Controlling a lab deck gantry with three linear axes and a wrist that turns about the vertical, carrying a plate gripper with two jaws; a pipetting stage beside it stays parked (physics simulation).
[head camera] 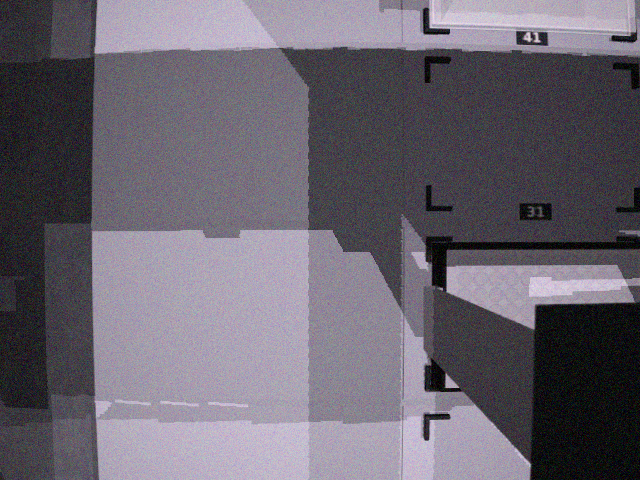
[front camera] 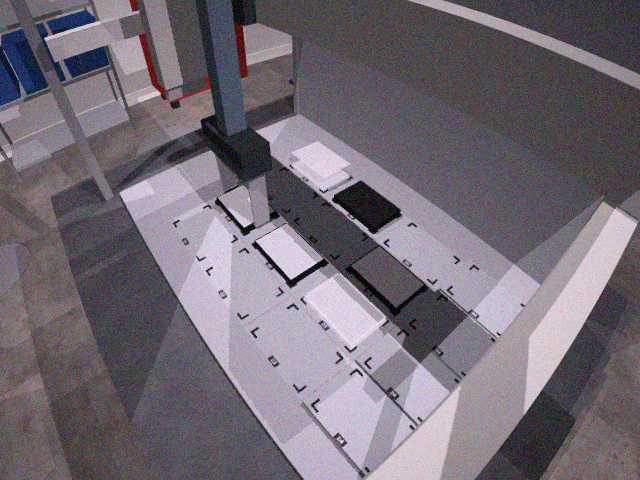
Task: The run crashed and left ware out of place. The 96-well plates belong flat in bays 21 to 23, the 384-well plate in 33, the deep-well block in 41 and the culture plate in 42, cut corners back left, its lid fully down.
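Frame: origin at the robot's base, x back, y down, z right, level; metres.
Seen in the pictures: gripper, between the fingertips: (front camera: 245, 205); robot's base, origin of its link: (front camera: 175, 223).
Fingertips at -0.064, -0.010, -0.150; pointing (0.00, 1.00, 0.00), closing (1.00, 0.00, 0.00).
Note:
Pixels of each thing's top centre, then the offset from my fingertips to it, as dx, dy, dz. Level surfaces: height alone.
- white-topped 96-well plate, centre of its top: (head camera: 549, 318) (front camera: 245, 204) +0.000, -0.006, +0.000
- similar plate, centre of its top: (front camera: 288, 249) -0.164, -0.004, +0.000
- culture plate, centre of its top: (front camera: 344, 306) -0.328, -0.004, +0.000
- 384-well plate, centre of its top: (front camera: 367, 202) -0.164, -0.007, -0.214
- tall white deep-well block, centre of its top: (front camera: 320, 158) +0.000, -0.032, -0.214
- deck, height of its surface: dy +0.010
My gripper (front camera: 240, 207) (head camera: 532, 321) is down at bay 21, shut on a white-topped 96-well plate (front camera: 235, 203) (head camera: 488, 281) with a black skirt, which lies level inside the bay marks. A similar plate (front camera: 289, 252) lies flat in bay 22, and another (front camera: 387, 276) in bay 33. A low all-white piece, apparently the culture plate (front camera: 343, 310), is in bay 23; its lid's seating and cut corners cannot be made out. A black plate, apparently the 384-well plate (front camera: 367, 205), is in bay 42. The tall white deep-well block (front camera: 320, 157) (head camera: 573, 10) stands in bay 41.
The deck (front camera: 206, 299) (head camera: 206, 330) carries black corner marks and bay labels. A pale wall (front camera: 573, 268) borders it at the right in the front view. A shelf rack with blue bins (front camera: 85, 49) stands beyond the deck at the upper left.

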